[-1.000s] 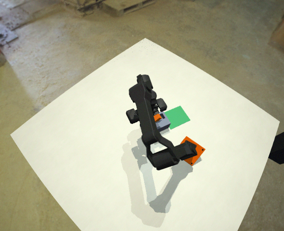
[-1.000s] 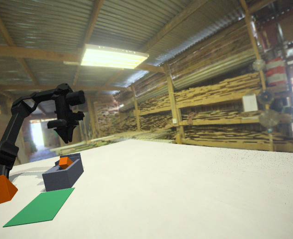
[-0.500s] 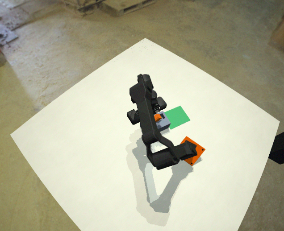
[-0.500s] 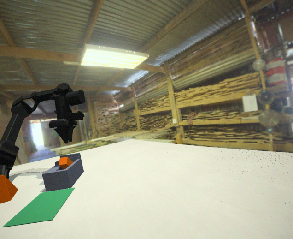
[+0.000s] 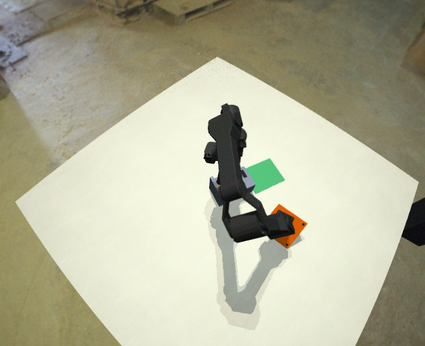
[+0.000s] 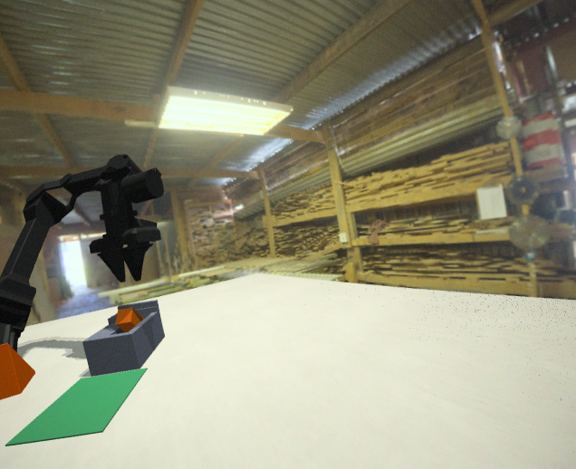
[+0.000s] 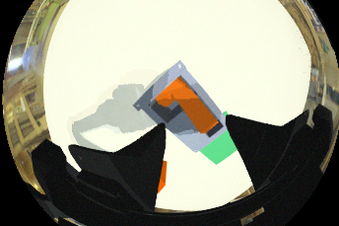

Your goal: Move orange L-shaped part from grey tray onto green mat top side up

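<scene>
My gripper tip is 10 mm past the orange L-shaped part, 10 mm to the right of it and 100 mm above it. From my gripper tip the other things lie so: green mat 110 mm behind, 140 mm to the right, 160 mm below.
</scene>
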